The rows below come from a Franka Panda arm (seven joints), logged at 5 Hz.
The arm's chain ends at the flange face. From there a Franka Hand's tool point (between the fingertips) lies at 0.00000 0.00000 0.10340 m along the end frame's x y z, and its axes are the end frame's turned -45 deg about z.
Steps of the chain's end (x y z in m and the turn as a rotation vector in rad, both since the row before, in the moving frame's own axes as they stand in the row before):
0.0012, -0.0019, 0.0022, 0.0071, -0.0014, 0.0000
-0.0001, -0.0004, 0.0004, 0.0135, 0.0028, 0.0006
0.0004, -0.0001, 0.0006, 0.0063, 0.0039, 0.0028
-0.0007, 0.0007, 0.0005, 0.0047, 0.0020, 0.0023
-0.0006, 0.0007, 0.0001, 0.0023, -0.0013, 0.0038
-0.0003, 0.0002, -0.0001, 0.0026, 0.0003, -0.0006
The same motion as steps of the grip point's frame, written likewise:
0.0026, -0.0011, 0.0022, 0.0060, 0.0040, 0.0000
0.0014, -0.0011, 0.0004, 0.0076, 0.0115, 0.0006
0.0011, 0.0000, 0.0006, 0.0017, 0.0072, 0.0028
-0.0005, -0.0002, 0.0005, 0.0019, 0.0047, 0.0023
-0.0008, -0.0002, 0.0001, 0.0025, 0.0007, 0.0038
-0.0001, -0.0002, -0.0001, 0.0016, 0.0021, -0.0006

